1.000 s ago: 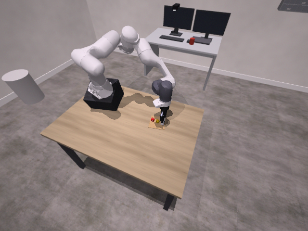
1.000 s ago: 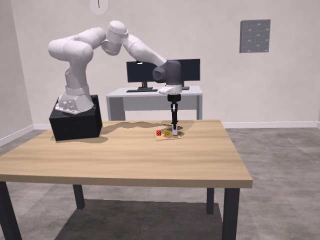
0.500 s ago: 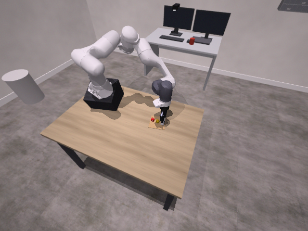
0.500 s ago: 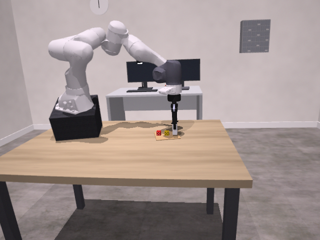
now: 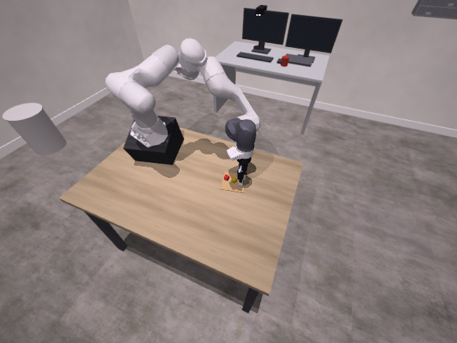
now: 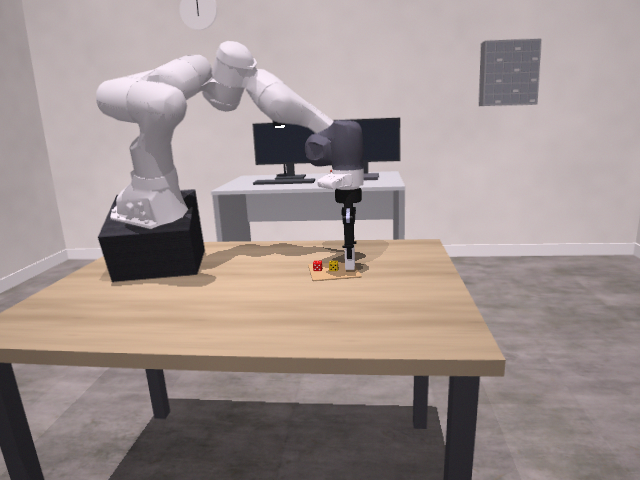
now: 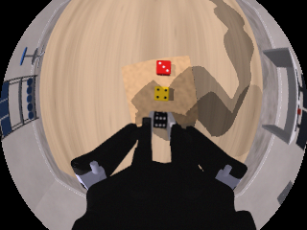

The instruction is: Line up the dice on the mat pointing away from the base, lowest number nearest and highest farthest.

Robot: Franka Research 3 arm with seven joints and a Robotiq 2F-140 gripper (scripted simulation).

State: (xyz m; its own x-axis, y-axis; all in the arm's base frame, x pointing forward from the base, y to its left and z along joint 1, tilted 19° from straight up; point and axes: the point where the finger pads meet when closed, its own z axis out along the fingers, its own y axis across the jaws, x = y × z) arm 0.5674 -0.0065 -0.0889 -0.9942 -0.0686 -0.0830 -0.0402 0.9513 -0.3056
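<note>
The black die is 2 cm below my hand. Round my hand: yellow die 5 cm behind, 3 cm below; red die 10 cm behind, 3 cm below; tan mat 5 cm behind, 4 cm below.
</note>
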